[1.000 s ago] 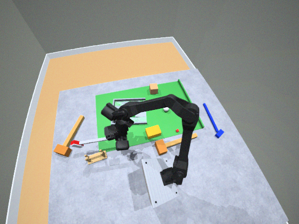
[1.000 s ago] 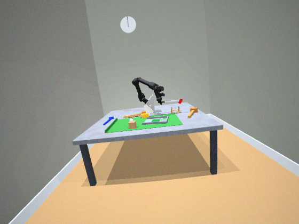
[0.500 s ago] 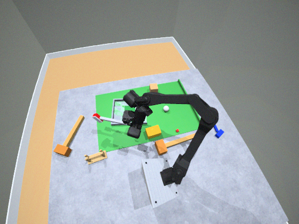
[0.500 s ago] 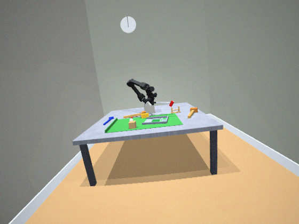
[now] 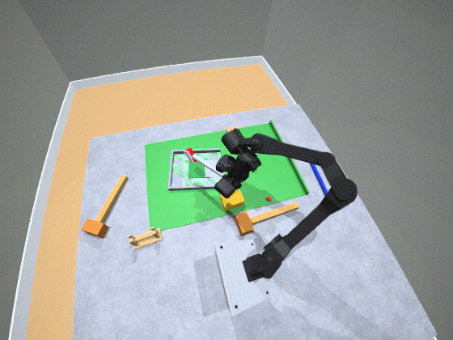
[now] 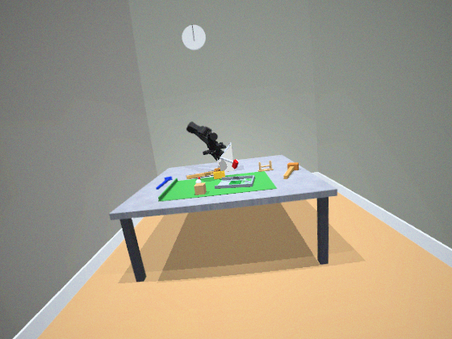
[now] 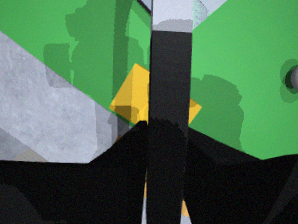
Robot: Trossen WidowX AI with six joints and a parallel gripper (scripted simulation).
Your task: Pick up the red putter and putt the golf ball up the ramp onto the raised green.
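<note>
Right now the small red cube is 40 mm behind my gripper tip, 170 mm to the right of it and 130 mm below it. Round my gripper tip: yellow block: 10 mm behind, 120 mm below; green mat: 180 mm ahead, 10 mm to the right, 140 mm below; red putter: 100 mm ahead, 70 mm to the left, 10 mm above.
</note>
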